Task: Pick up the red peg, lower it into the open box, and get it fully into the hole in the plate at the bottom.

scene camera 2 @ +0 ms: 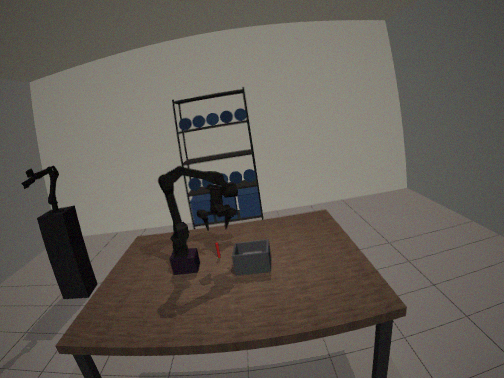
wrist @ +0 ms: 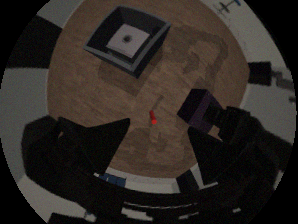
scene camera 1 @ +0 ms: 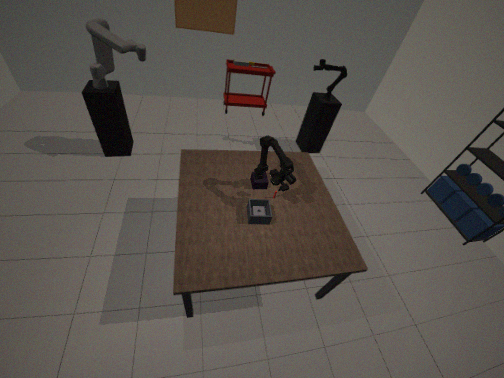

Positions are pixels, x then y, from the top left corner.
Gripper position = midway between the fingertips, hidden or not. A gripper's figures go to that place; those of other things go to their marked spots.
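Grey box (wrist: 158, 28) at 250 mm from the lens; pale plate (wrist: 127, 43) at 230 mm from the lens. The gripper (wrist: 160, 125) is 100 mm from the lens.
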